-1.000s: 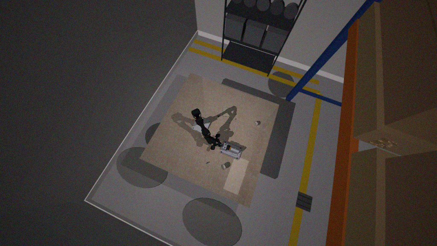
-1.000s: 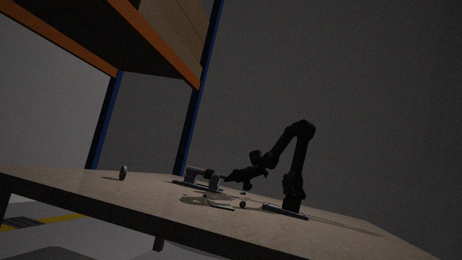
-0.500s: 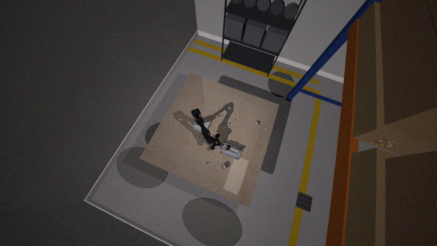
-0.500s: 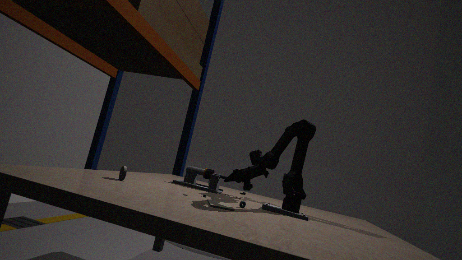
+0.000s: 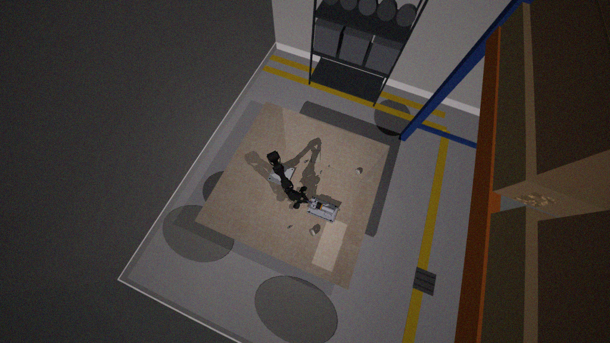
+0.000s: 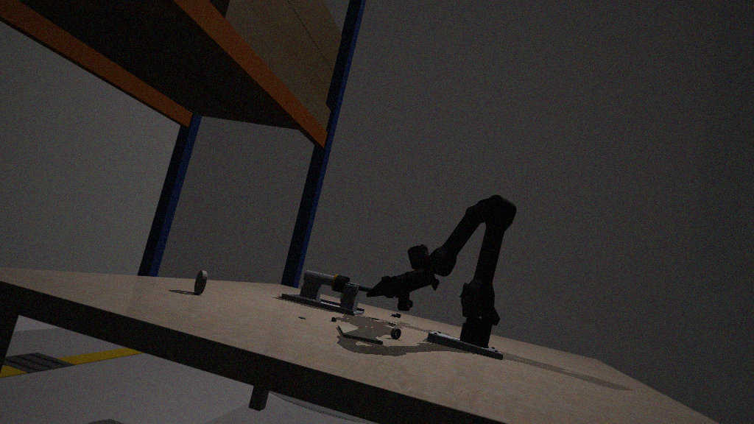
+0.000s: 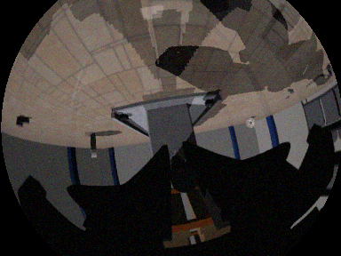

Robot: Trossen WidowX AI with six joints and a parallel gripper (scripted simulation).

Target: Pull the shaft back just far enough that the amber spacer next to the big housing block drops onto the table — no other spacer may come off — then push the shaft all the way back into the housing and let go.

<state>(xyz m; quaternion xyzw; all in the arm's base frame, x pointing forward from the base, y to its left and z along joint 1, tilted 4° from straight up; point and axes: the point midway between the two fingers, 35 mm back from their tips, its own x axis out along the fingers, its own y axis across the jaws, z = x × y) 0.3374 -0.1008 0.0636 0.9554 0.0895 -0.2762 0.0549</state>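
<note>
My gripper tip is 11 cm short of the amber spacer, 2 cm to the right of it and 2 cm below it. Round my gripper tip: flat plate: 18 cm behind, 41 cm to the left, 6 cm below.
</note>
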